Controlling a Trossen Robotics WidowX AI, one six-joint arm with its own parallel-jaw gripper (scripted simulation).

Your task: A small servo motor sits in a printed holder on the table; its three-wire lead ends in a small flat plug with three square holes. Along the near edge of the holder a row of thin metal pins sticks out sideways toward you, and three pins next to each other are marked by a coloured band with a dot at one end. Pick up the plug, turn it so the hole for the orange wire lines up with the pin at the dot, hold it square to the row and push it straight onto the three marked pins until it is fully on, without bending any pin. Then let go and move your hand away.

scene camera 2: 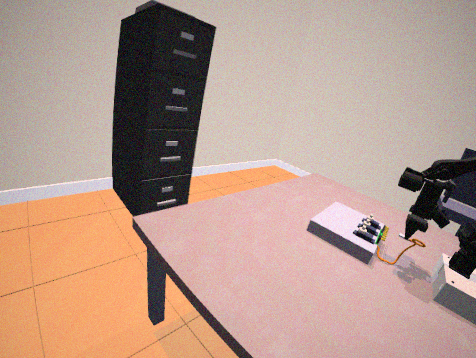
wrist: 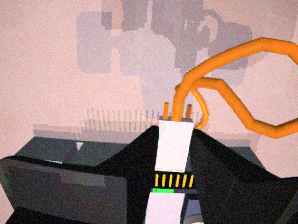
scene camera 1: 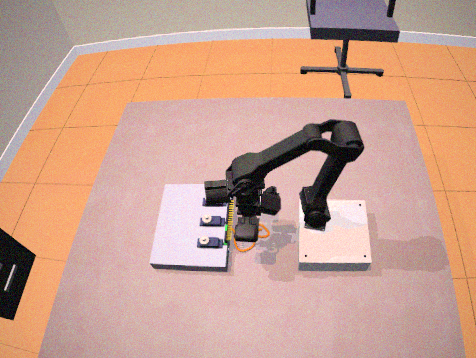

Path:
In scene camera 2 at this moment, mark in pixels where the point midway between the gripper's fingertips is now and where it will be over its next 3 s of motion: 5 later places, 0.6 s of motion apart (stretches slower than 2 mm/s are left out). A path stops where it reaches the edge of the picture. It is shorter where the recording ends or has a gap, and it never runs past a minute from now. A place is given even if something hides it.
My gripper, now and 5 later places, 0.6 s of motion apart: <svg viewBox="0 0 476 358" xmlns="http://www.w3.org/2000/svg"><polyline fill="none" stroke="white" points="406,238 399,244 392,240 389,239 389,237 395,224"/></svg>

